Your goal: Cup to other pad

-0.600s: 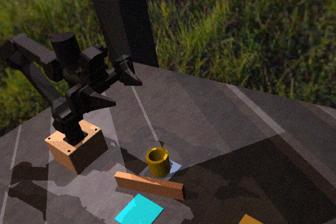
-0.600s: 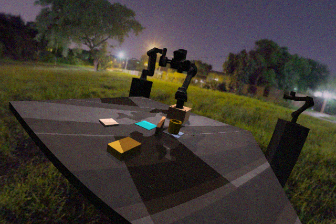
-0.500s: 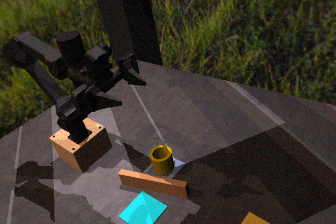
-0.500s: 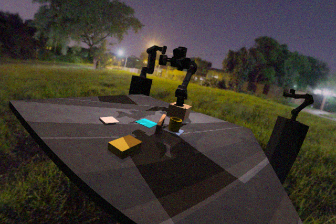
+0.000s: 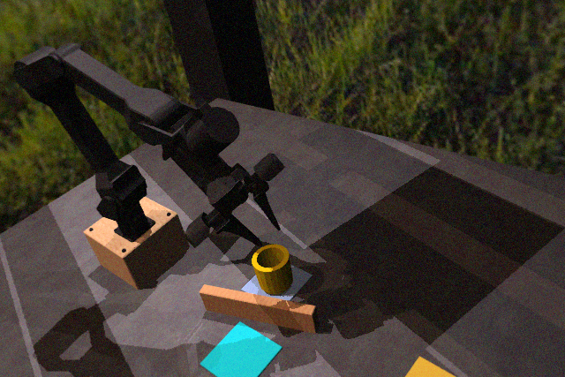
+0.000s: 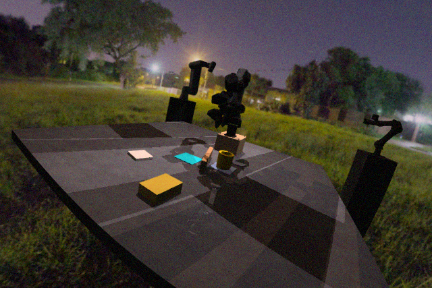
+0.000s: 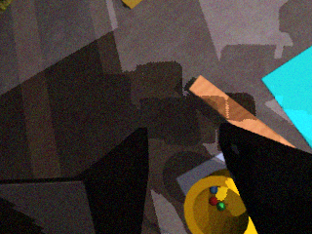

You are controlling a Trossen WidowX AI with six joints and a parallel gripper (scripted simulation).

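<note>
My gripper tip is 7 cm past the cup, 4 cm to the right of it and 15 cm above it. Round my gripper tip: cyan pad: 2 cm behind, 11 cm to the right, 19 cm below; then light blue pad: 7 cm behind, 4 cm to the left, 19 cm below; then wooden bar: 4 cm behind, 3 cm to the right, 17 cm below.
</note>
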